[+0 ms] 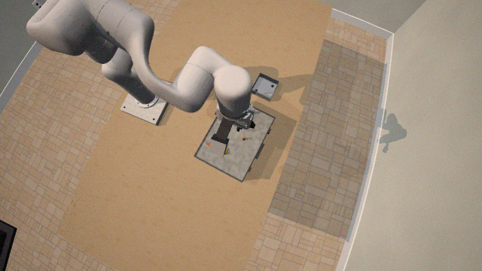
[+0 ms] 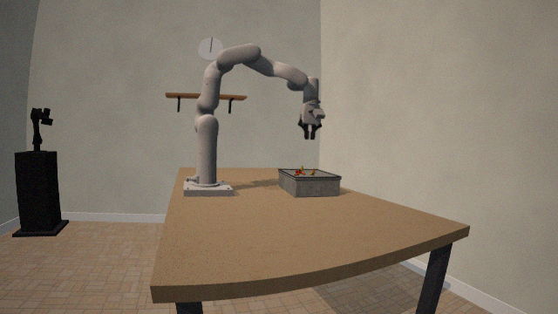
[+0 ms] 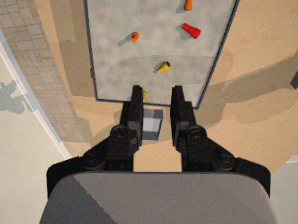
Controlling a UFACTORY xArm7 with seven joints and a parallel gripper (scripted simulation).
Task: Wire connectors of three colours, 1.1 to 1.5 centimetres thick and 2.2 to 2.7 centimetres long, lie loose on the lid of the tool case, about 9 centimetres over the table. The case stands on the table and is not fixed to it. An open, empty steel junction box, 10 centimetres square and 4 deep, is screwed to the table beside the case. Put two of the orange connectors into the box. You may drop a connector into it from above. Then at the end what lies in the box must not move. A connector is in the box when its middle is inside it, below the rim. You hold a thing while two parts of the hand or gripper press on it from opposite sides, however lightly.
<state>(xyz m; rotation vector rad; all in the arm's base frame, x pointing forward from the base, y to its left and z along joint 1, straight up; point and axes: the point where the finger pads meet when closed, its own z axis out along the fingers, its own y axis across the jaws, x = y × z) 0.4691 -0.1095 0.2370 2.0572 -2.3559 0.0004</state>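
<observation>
My gripper is now 210 mm above the tool case. Round my hand: junction box floor: 280 mm to the left, 270 mm below, 70 mm ahead; then red connector: 180 mm below, 60 mm behind.
</observation>
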